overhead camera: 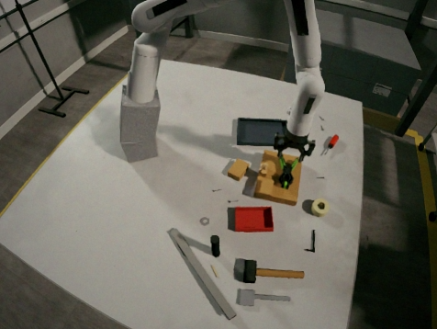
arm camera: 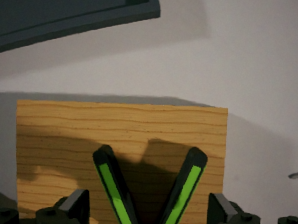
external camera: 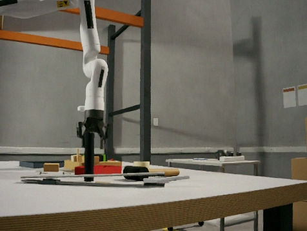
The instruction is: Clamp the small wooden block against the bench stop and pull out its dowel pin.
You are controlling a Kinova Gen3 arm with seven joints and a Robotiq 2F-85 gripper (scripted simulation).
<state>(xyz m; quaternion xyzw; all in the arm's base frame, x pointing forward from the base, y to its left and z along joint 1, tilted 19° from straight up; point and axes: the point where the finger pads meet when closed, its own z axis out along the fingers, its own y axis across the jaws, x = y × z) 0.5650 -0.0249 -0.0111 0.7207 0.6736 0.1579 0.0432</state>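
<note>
The wooden bench board lies 30 mm behind my hand, 40 mm to the right of it and 60 mm below it. Round my hand: pale wooden block 80 mm behind, 40 mm to the right, 50 mm below; then tan wooden block 180 mm behind, 40 mm to the right, 70 mm below; then dowel pin 80 mm behind, 40 mm to the right, 30 mm below.
</note>
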